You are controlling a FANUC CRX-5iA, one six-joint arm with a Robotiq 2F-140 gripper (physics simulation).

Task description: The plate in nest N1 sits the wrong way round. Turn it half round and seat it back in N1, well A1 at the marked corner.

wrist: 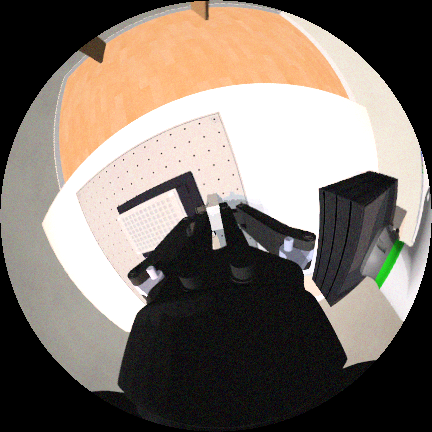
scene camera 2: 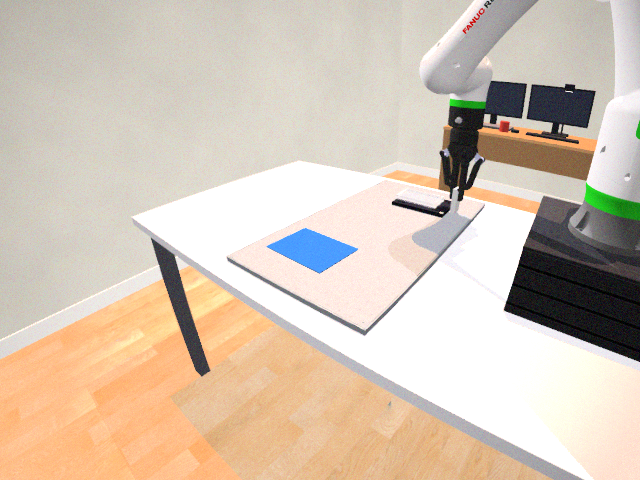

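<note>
The white plate (scene camera 2: 421,197) (wrist: 152,217) lies flat on the black nest (scene camera 2: 416,208) (wrist: 194,192) at the far end of the board. Rows of wells show on it in the wrist view. The wells' lettering and the nest's corner mark are too small to read, so I cannot tell which way round it sits. My gripper (scene camera 2: 456,198) (wrist: 213,202) is shut with no plate between its fingers. It points down beside the nest, at the side nearer the robot base. A narrow pale upright piece shows at the fingertips. The fingers hide part of the nest in the wrist view.
A blue square (scene camera 2: 312,250) lies on the near half of the beige board (scene camera 2: 361,289) (wrist: 150,165). The black robot base block (scene camera 2: 578,273) (wrist: 340,235) stands on the white table (scene camera 2: 439,356) (wrist: 285,140) to the right. A desk with monitors stands behind.
</note>
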